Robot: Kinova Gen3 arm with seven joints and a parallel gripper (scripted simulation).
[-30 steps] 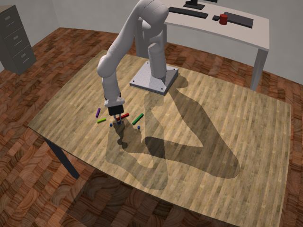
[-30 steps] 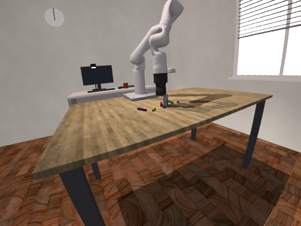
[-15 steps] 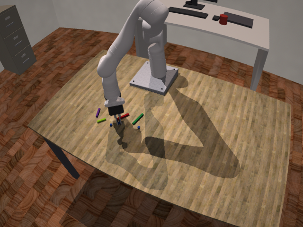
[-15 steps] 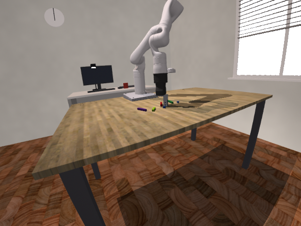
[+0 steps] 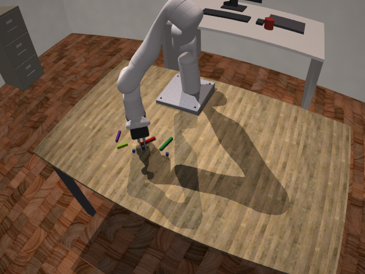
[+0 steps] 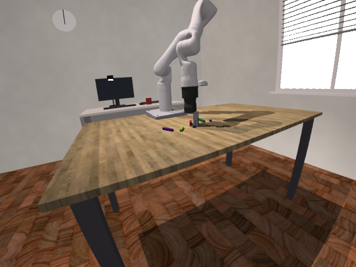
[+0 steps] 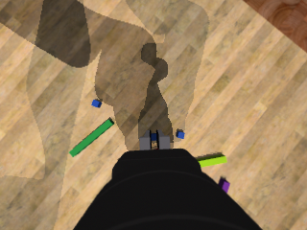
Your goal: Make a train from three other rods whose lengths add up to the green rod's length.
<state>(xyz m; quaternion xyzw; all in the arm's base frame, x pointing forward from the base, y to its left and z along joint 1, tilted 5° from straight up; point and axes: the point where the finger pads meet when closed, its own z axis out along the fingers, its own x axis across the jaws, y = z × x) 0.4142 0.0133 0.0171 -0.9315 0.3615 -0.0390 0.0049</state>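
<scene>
Right now my hand is 4 cm past the red rod, 1 cm to the left of it and 1 cm above it. From my hand the other things lie so: green rod (7 cm behind, 7 cm to the left, 1 cm below); purple rod (1 cm ahead, 15 cm to the right, 1 cm below); lime rod (4 cm ahead, 9 cm to the right, 1 cm below).
</scene>
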